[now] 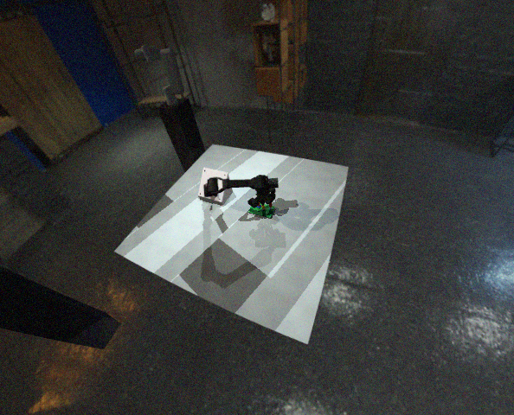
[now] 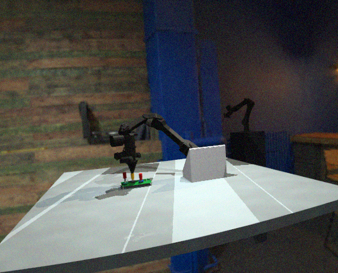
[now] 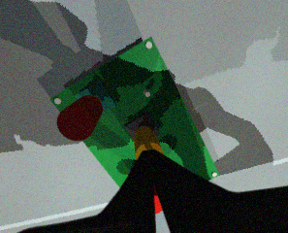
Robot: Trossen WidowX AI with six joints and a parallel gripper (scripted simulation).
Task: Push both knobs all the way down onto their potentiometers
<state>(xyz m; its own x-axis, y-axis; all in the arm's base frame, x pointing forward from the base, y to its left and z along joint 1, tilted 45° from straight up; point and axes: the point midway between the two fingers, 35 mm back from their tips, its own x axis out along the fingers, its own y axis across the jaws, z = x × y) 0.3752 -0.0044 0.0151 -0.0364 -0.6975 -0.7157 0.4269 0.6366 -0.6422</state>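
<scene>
Right now the yellow knob is 2 cm below my gripper tip. The rest, counted from my gripper tip: red knob 4 cm behind, 2 cm to the left, 2 cm below.
</scene>
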